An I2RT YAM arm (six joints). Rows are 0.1 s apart.
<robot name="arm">
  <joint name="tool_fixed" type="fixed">
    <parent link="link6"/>
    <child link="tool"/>
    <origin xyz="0 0 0" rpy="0 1.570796 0"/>
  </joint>
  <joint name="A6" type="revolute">
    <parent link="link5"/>
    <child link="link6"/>
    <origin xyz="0.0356 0 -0.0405" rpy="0 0 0"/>
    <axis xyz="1 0 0"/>
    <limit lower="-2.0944" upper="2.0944"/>
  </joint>
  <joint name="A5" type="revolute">
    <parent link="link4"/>
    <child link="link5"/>
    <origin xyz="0.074 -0.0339 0.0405" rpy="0 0 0"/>
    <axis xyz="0 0 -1"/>
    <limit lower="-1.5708" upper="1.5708"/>
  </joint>
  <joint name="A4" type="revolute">
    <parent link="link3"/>
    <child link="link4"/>
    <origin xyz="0.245 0.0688 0.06" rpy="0 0 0"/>
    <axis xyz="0 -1 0"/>
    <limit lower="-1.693" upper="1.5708"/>
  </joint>
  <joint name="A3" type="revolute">
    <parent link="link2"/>
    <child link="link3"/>
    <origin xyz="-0.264 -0.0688 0" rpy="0 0 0"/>
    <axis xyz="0 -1 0"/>
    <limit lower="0" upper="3.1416"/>
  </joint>
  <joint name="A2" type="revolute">
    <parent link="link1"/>
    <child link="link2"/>
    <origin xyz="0.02 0.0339 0.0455" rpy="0 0 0"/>
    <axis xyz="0 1 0"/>
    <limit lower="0" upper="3.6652"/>
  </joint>
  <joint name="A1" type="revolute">
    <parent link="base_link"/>
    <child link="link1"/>
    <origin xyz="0 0 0.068" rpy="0 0 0"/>
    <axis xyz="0 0 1"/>
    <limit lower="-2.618" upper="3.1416"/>
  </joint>
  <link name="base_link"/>
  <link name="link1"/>
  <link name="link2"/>
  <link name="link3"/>
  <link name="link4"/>
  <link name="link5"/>
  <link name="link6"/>
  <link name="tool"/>
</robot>
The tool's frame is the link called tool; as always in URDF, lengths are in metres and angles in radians.
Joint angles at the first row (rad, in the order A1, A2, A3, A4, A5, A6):
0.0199, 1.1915, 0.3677, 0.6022, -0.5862, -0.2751
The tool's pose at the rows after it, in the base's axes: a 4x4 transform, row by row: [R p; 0 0 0 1], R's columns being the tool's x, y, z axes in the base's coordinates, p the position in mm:
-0.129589 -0.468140 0.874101 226.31; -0.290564 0.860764 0.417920 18.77; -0.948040 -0.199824 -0.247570 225.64; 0 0 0 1
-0.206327 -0.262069 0.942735 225.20; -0.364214 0.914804 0.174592 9.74; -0.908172 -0.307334 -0.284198 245.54; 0 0 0 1
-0.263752 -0.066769 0.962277 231.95; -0.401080 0.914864 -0.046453 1.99; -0.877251 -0.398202 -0.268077 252.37; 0 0 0 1
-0.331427 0.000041 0.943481 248.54; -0.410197 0.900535 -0.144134 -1.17; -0.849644 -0.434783 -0.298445 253.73; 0 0 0 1
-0.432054 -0.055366 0.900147 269.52; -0.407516 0.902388 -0.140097 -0.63; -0.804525 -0.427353 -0.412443 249.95; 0 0 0 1
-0.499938 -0.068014 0.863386 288.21; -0.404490 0.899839 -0.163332 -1.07; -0.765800 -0.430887 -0.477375 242.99; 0 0 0 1
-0.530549 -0.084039 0.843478 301.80; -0.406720 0.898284 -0.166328 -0.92; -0.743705 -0.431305 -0.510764 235.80; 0 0 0 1
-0.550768 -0.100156 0.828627 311.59; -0.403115 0.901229 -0.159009 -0.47; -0.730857 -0.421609 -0.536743 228.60; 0 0 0 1
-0.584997 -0.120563 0.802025 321.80; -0.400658 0.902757 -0.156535 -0.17; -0.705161 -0.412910 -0.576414 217.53; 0 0 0 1
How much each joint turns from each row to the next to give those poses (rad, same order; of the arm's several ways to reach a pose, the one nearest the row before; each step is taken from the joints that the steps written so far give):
0.0000, -0.1472, 0.0830, -0.2822, 0.1742, -0.0445
-0.0015, -0.0543, 0.0701, -0.1427, 0.2541, -0.0539
0.0000, 0.0239, 0.0298, 0.0140, 0.2221, -0.0347
0.0000, 0.0847, 0.0600, -0.0105, 0.0980, -0.0136
-0.0001, 0.1102, 0.0980, -0.1114, -0.0050, 0.0054
0.0001, 0.0984, 0.0669, -0.0444, 0.0230, 0.0030
0.0000, 0.0709, 0.0389, -0.0075, 0.0026, -0.0021
0.0000, 0.0532, 0.0251, -0.0021, -0.0077, 0.0051
0.0000, 0.0628, 0.0267, -0.0124, -0.0030, 0.0036

